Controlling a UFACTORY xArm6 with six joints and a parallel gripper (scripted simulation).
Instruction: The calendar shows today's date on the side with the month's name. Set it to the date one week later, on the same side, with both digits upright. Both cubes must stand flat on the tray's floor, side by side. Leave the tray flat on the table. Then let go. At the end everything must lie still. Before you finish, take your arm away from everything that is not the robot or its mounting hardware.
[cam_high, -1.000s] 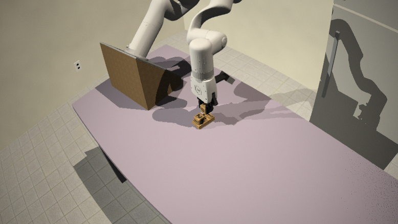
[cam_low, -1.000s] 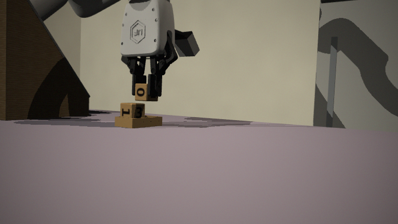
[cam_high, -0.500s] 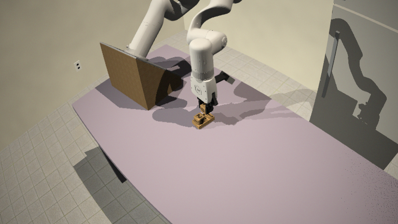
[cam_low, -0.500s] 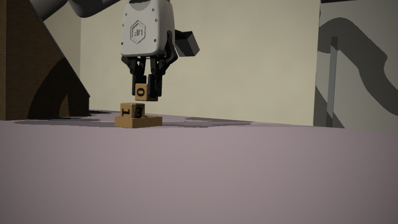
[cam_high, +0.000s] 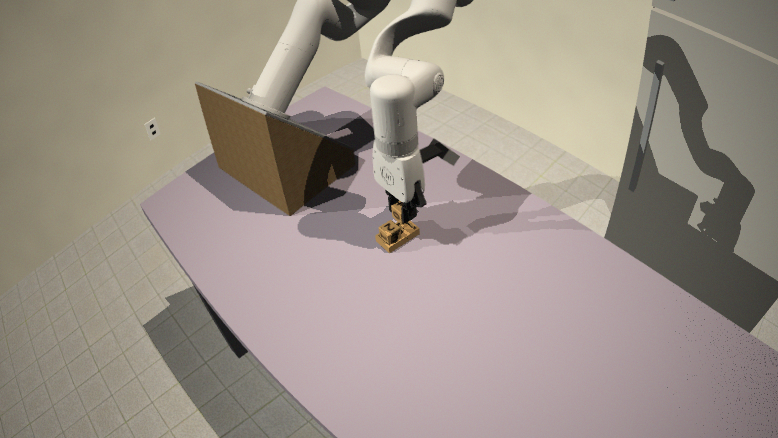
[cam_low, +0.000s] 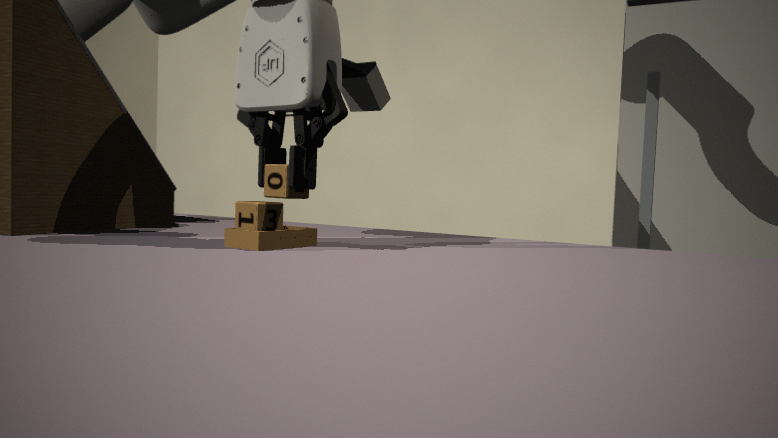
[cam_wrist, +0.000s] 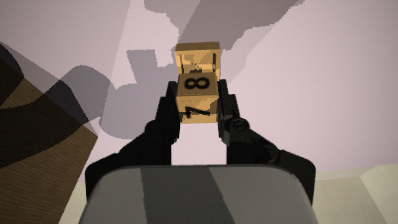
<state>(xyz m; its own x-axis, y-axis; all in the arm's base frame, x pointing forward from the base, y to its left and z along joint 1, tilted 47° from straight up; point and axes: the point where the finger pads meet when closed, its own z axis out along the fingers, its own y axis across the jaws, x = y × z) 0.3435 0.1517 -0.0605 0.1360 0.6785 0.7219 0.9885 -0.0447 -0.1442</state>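
The cube is 3 cm to the right of my hand and 5 cm below it. The rest, counted from my hand: wooden calendar tray: 2 cm to the right, 7 cm below.
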